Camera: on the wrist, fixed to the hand. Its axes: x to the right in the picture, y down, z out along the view.
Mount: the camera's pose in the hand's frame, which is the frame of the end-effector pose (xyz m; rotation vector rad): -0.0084 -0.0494 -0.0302 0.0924 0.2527 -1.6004
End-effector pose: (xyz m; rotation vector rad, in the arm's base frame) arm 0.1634 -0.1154 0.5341 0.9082 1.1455 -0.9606
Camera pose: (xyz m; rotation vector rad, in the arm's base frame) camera 0.1064 -0.1022 0.5326 -0.0333 2.0675 -2.1840
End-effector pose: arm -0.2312 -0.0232 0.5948 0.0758 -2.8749 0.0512
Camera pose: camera -0.2124 -0.0708 0.6231 2.0250 -1.7967 -0.1070
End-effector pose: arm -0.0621 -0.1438 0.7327 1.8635 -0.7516 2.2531
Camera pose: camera -0.0673 -0.0856 0.7357 1.2174 0.7189 1.2842
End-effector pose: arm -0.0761 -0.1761 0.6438 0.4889 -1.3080 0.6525
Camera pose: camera -0.0217 -0.1933 0.6310 1.2425 -0.3388 -0.5672
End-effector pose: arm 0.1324 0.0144 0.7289 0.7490 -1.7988 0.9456
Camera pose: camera 0.1892 0.0154 0.7429 1.6029 -0.4910 -0.0112
